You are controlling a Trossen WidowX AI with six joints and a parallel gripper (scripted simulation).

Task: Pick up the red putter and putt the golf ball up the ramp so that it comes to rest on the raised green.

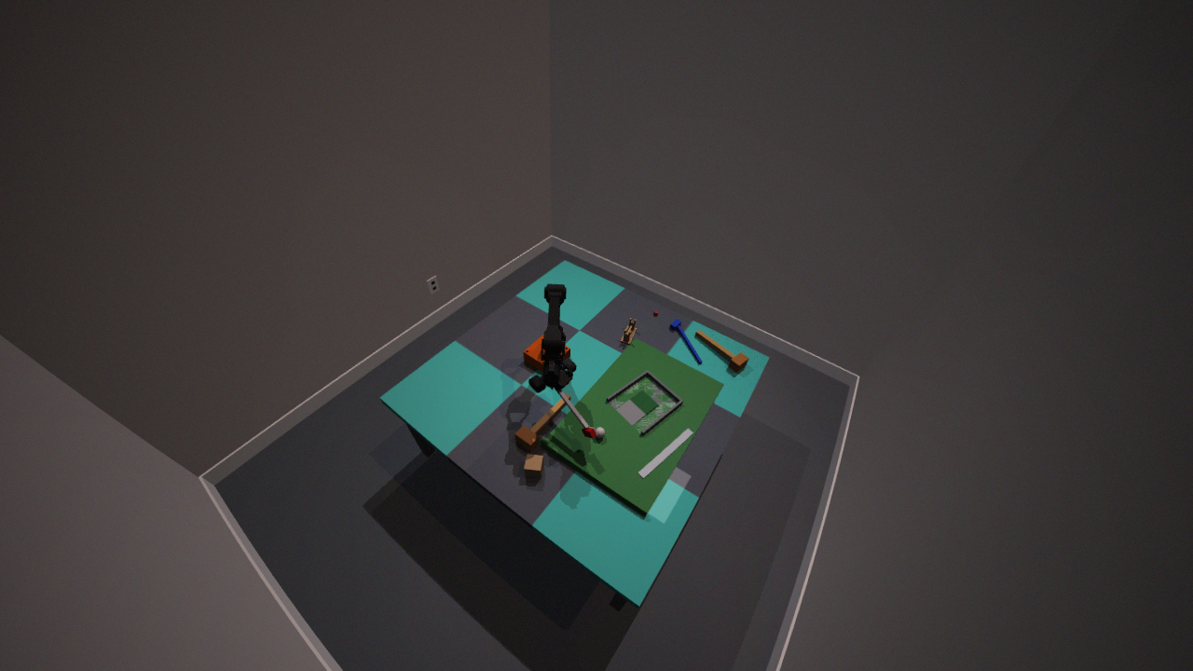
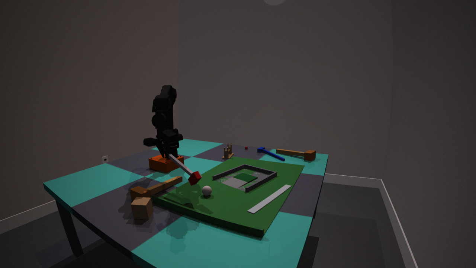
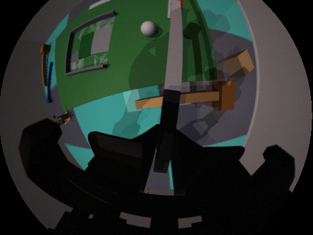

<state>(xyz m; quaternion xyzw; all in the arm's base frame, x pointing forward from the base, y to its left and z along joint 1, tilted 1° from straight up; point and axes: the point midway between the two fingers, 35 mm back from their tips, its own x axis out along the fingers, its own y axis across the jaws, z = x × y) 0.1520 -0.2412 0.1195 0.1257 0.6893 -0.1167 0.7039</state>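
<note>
Right now the red putter is 110 mm ahead of my gripper tip and 40 mm to the right of it. Also, from my gripper tip: white golf ball (230 mm ahead, 120 mm below, 20 mm to the right); green mat (320 mm ahead, 170 mm to the left, 140 mm below); wooden cube (270 mm to the right, 110 mm below, 90 mm ahead).
</note>
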